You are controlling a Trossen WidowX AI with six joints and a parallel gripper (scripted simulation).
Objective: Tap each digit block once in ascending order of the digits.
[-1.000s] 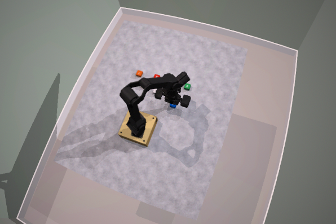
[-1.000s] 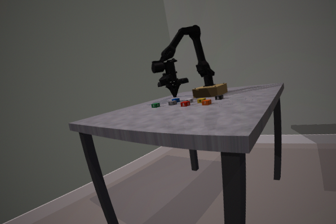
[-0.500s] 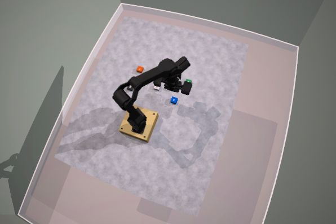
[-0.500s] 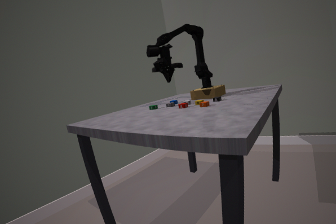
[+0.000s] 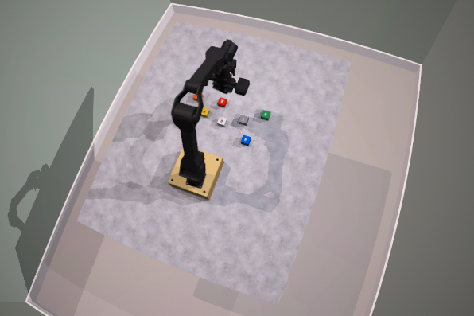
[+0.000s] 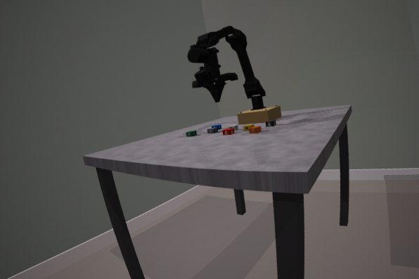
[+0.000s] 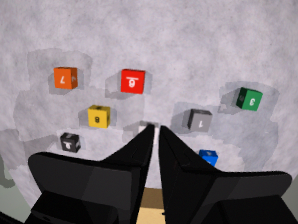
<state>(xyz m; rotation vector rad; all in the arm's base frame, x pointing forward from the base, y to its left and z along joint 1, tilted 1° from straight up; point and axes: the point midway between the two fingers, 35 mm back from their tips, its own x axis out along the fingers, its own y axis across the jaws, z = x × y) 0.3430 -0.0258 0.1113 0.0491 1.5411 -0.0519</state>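
The red block lies 10 mm ahead of my gripper tip, 40 mm to the left of it and 120 mm below it. From my gripper tip the other things lie so: white block 70 mm behind, 10 mm to the left, 120 mm below; yellow block 50 mm behind, 100 mm to the left, 120 mm below; grey block 50 mm behind, 70 mm to the right, 120 mm below.
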